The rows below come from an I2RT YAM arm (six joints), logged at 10 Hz.
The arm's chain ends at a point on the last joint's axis. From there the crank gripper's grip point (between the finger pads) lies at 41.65 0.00 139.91 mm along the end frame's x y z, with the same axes.
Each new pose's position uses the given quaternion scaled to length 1; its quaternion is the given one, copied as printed.
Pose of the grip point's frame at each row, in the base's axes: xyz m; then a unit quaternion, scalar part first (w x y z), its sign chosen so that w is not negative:
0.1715, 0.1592, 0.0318, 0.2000, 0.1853, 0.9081, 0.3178
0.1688, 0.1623, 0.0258, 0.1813, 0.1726, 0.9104, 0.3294
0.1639, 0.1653, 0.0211, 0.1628, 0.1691, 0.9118, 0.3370
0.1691, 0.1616, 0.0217, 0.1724, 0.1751, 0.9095, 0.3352
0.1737, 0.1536, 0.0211, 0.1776, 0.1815, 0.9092, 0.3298
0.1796, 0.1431, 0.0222, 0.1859, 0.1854, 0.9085, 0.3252
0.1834, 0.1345, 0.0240, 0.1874, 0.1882, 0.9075, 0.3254
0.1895, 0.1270, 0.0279, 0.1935, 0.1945, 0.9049, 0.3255
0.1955, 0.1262, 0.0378, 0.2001, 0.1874, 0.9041, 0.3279
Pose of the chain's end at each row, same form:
0.1397, 0.0695, 0.1425, 0.2000, 0.1853, 0.9081, 0.3178
0.1431, 0.0691, 0.1352, 0.1813, 0.1726, 0.9104, 0.3294
0.1435, 0.0696, 0.1294, 0.1628, 0.1691, 0.9118, 0.3370
0.1454, 0.0667, 0.1300, 0.1724, 0.1751, 0.9095, 0.3352
0.1480, 0.0601, 0.1302, 0.1776, 0.1815, 0.9092, 0.3298
0.1514, 0.0510, 0.1319, 0.1859, 0.1854, 0.9085, 0.3252
0.1544, 0.0424, 0.1335, 0.1874, 0.1882, 0.9075, 0.3254
0.1582, 0.0352, 0.1370, 0.1935, 0.1945, 0.9049, 0.3255
0.1631, 0.0342, 0.1464, 0.2001, 0.1874, 0.9041, 0.3279

